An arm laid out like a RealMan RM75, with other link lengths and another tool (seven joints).
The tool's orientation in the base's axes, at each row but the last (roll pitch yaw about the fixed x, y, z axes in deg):
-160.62 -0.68 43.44
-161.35 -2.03 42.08
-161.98 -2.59 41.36
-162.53 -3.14 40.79
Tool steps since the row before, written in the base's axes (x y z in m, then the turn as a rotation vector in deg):
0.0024 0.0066 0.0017 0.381 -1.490 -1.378
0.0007 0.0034 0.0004 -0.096 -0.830 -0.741
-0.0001 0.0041 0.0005 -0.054 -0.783 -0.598
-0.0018 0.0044 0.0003 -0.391 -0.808 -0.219
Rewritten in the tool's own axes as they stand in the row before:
0.0063 -0.0035 -0.0005 -0.764 1.722 0.846
0.0028 -0.0020 0.0004 -0.653 0.752 0.504
0.0027 -0.0031 0.0006 -0.584 0.702 0.373
0.0015 -0.0044 0.0011 -0.835 0.392 0.059

